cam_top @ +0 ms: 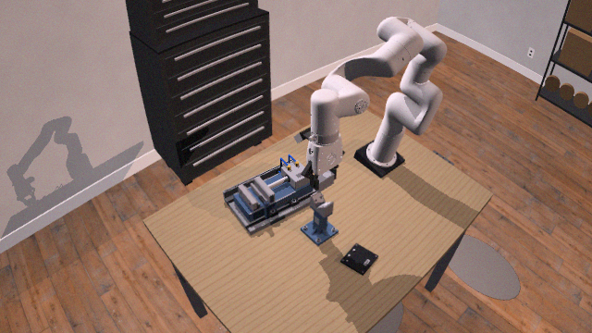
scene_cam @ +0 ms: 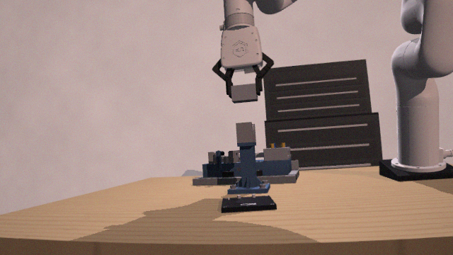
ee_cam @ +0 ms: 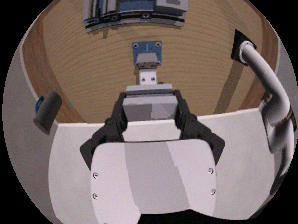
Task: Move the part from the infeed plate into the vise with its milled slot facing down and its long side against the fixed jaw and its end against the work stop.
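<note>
The part is 10 mm to the right of my hand and 10 mm below it. From my hand the other things lie so: air cylinder (180 mm to the right, 170 mm below, 80 mm behind); then white cylinder rod (200 mm to the right, 170 mm below, 10 mm behind).
</note>
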